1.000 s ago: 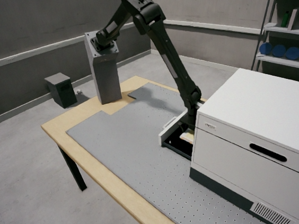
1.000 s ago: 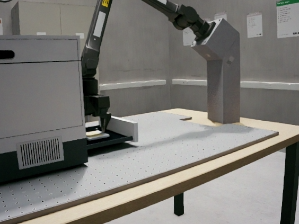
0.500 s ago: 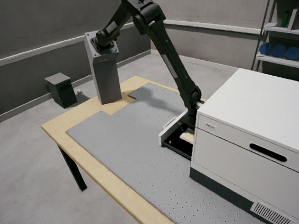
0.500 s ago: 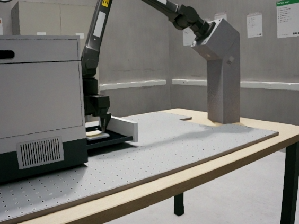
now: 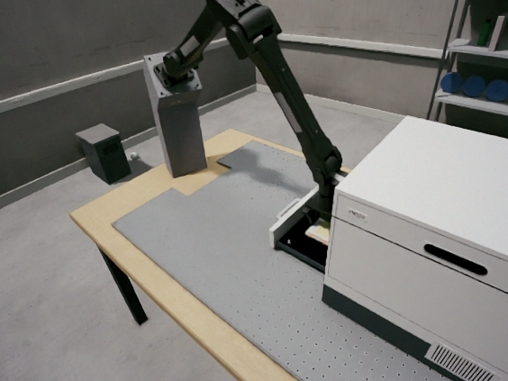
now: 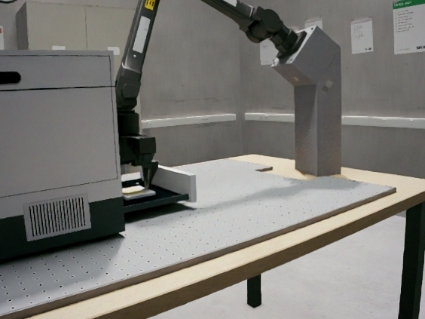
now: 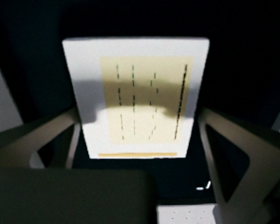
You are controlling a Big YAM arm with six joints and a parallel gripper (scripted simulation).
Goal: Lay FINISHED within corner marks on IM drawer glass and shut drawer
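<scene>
Right now the cassette is 10 mm to the right of my hand and 10 mm below it. Round my hand: drawer: 10 mm ahead.
</scene>
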